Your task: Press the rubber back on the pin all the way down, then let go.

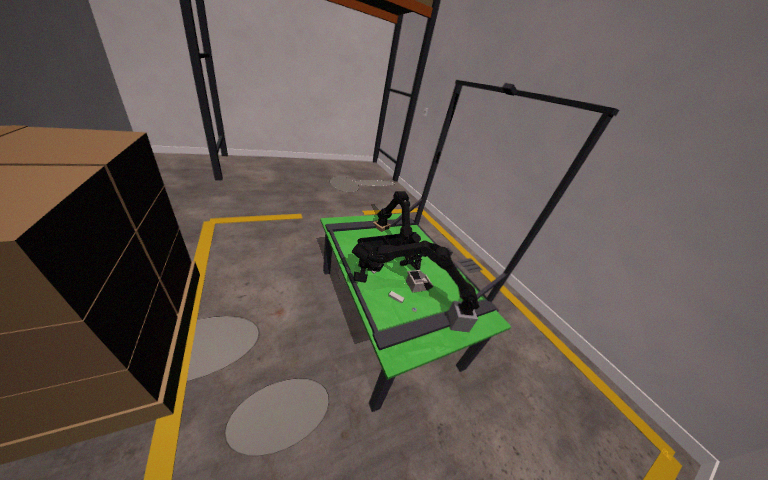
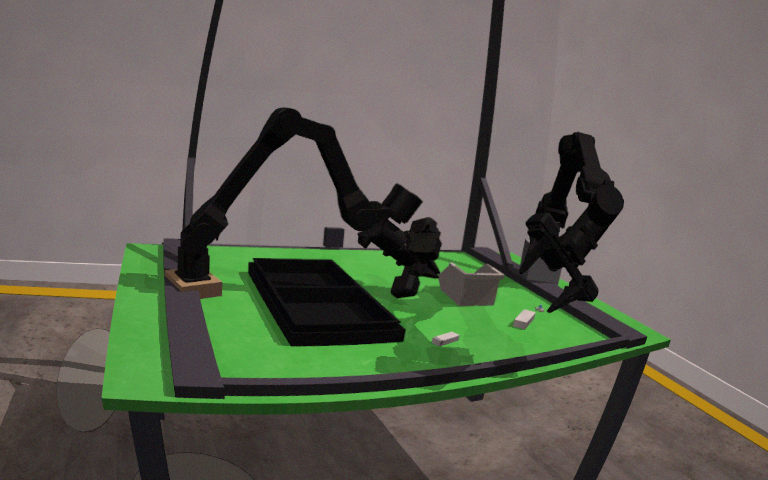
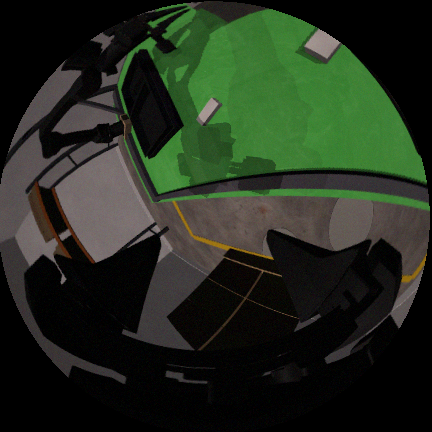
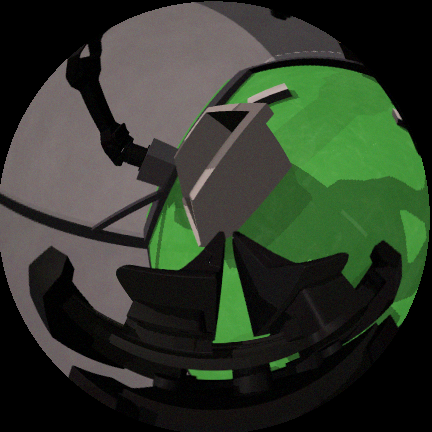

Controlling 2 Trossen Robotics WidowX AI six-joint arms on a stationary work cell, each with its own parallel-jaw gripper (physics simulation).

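Places are measured from the left arm's base along level axes (x ahead, y left, z up), in centimetres.
Where they show: left gripper, fingertip midpoint: [image 1: 356, 263] [image 2: 535, 293] [image 3: 213, 237]; right gripper, fingertip midpoint: [image 2: 438, 275] [image 4: 227, 236]; left arm's base, link origin: [image 1: 465, 309]; right arm's base, link origin: [image 1: 381, 223] [image 2: 192, 276] [image 3: 121, 127].
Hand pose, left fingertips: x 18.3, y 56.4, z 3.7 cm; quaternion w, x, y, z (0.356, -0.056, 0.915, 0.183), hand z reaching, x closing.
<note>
Each offset is from my left fingertips to the centre of the thing. Level surfaces: height alone.
A tiny blue-grey piece {dx -13.3, dy -33.6, dz -14.0 cm} [image 2: 539, 309] lies on the green table {dz -14.4 cm} [image 2: 263, 352] [image 1: 411, 354] near the right border, too small to tell pin from rubber. Beside it lies a white block {dx -6.9, dy -24.0, dz -13.6 cm} [image 2: 525, 318] [image 3: 320, 46]. My left gripper [image 2: 535, 291] [image 3: 213, 237] is open and empty, and hangs just above that piece near the table's edge. My right gripper [image 2: 405, 288] [image 4: 227, 236] is shut. Green table shows through the slit between its fingers. It hangs low over the table, just left of an open grey box {dx +5.0, dy -37.5, dz -11.0 cm} [image 2: 470, 290] [image 4: 238, 169] [image 1: 417, 282].
A long black tray {dx +37.6, dy -19.8, dz -12.6 cm} [image 2: 320, 305] [image 3: 151, 104] lies on the left half of the table. A second white block {dx +12.1, dy -9.8, dz -13.9 cm} [image 2: 445, 338] [image 3: 209, 111] lies near the front border. A dark raised border [image 2: 192, 343] runs round the table. A black frame post [image 2: 484, 143] stands behind.
</note>
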